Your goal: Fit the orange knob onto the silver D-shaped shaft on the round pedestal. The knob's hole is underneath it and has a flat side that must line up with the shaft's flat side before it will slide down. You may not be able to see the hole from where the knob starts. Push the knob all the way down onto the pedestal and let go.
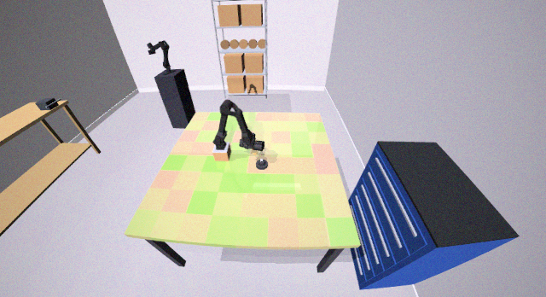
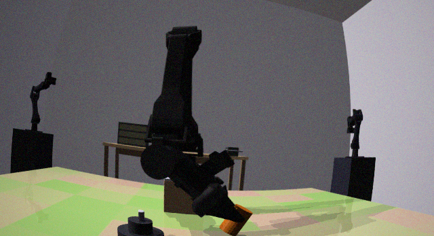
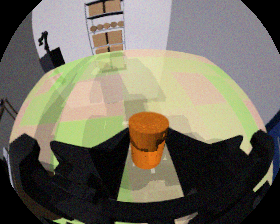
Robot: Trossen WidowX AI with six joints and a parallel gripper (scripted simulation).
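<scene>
The orange knob lies 10 mm to the right of my gripper tip and 10 mm above it. Round my gripper tip: round black pedestal 190 mm to the right, 80 mm ahead, 10 mm below.
</scene>
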